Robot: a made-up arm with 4 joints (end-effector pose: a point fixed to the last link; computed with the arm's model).
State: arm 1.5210 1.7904 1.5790 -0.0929
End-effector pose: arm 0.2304 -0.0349 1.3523 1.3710 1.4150 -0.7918
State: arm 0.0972 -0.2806 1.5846 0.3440
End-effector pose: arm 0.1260 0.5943 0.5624 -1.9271 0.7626 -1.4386
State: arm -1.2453 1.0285 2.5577 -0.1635
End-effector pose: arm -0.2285 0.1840 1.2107 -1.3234 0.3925 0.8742
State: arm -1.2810 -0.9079 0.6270 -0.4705
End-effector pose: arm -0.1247 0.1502 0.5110 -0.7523 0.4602 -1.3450
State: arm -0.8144 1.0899 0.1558 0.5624
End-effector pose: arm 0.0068 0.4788 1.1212 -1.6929 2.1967 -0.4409
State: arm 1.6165 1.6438 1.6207 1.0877
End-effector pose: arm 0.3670 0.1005 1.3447 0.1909 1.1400 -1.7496
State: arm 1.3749 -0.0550 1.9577 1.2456
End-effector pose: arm 0.6087 0.3318 0.6809 -2.2181 1.1560 -1.2716
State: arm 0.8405 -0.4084 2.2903 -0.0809
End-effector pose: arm 0.4514 0.4828 0.5582 -1.8158 1.3346 -1.5211
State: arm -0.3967 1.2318 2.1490 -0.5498
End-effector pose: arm 0.1158 0.4132 1.2590 -0.7285 1.6704 0.1291
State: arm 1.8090 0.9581 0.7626 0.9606
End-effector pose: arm 0.6372 -0.0787 1.2184 0.7029 2.2815 -1.5904
